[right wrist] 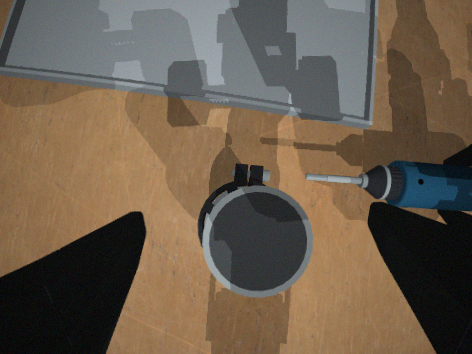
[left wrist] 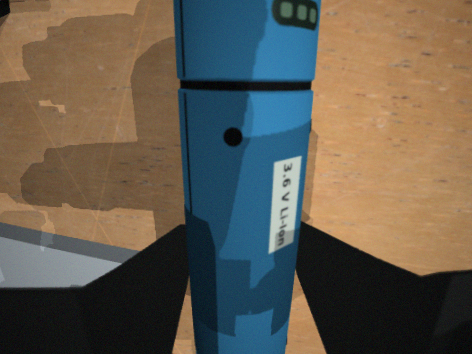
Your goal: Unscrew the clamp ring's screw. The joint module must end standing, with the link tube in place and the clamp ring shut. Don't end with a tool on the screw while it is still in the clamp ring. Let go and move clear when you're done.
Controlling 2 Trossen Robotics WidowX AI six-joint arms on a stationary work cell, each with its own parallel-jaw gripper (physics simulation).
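The grey link tube [right wrist: 258,240] stands upright, seen from above in the right wrist view. The black clamp ring [right wrist: 204,220] shows partly behind its rim, with two lugs at the top and the screw [right wrist: 266,175] across them. My left gripper [left wrist: 240,233] is shut on the blue screwdriver [left wrist: 245,175] [right wrist: 435,185]. The screwdriver's bit [right wrist: 332,178] points at the screw's head from the right, with a gap between them. My right gripper [right wrist: 257,218] is open, its fingers apart on both sides of the tube, touching nothing. The joint module's base is hidden below the tube.
A grey tray [right wrist: 195,94] lies beyond the tube in the right wrist view, and its edge [left wrist: 65,245] shows at the lower left of the left wrist view. Arm and tool shadows fall on the wooden table [right wrist: 75,150] [left wrist: 390,150].
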